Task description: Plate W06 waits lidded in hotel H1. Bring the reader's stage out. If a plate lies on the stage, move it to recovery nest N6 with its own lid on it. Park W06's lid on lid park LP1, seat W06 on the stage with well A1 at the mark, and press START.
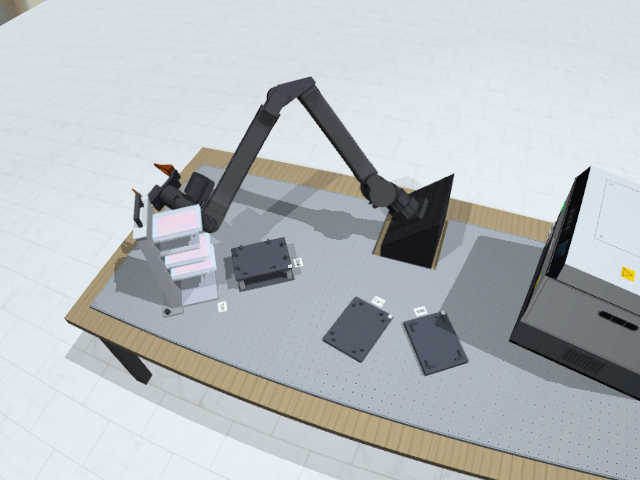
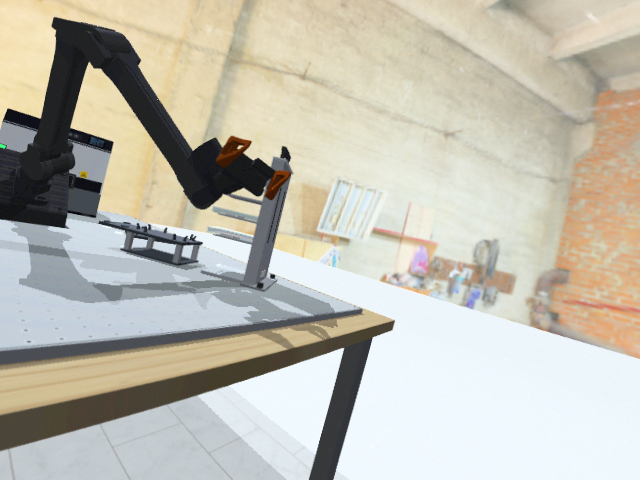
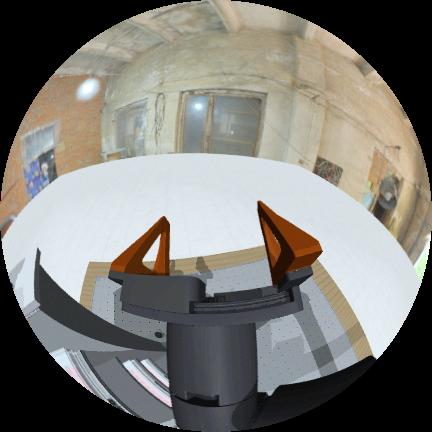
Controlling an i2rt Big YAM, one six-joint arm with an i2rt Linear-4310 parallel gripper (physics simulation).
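Frame: origin at the arm's base, x ahead, y left, z up, level; centimetres.
Seen in the pictures: gripper, fingertip midpoint: (image 1: 143,177) (image 2: 270,160) (image 3: 209,212); arm's base, origin of the base link: (image 1: 410,215) (image 2: 31,186).
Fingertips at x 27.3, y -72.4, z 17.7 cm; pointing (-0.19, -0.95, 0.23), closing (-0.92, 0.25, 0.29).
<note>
Offsets run from my fingertips to a thing's top centre. "spot": to the spot under its first point.
Hotel H1 (image 1: 162,271) (image 2: 261,235) (image 3: 52,336) is a grey column with shelves at the table's left end. Several pink-filled plates sit on it: a top plate {dx +11.5, dy +20.6, dz +0.1 cm} (image 1: 176,224), and lower ones, including a lower plate {dx +11.5, dy +20.6, dz -15.8 cm} (image 1: 192,267). I cannot tell which is W06. My gripper (image 1: 150,180) (image 2: 256,167) (image 3: 209,212) is open and empty, beside the hotel's top, fingers pointing away over the table end. A dark pad with small posts {spot: dx +10.2, dy +68.8, dz -26.3 cm} (image 1: 356,330), likely LP1, and a dark pad with corner brackets {spot: dx +7.6, dy +90.1, dz -26.1 cm} (image 1: 436,345), likely N6, lie mid-table. The reader {dx -15.8, dy +131.1, dz +8.0 cm} (image 1: 581,315) (image 2: 85,193) stands right; its stage does not show.
A raised dark nest on legs {spot: dx +0.4, dy +36.2, dz -21.3 cm} (image 1: 261,258) (image 2: 155,236) stands between the hotel and the arm base (image 1: 413,232). The tag by it is too small to read. The wooden table edge (image 1: 248,384) (image 2: 206,372) runs past the hotel. The arm arches high over the table's back.
</note>
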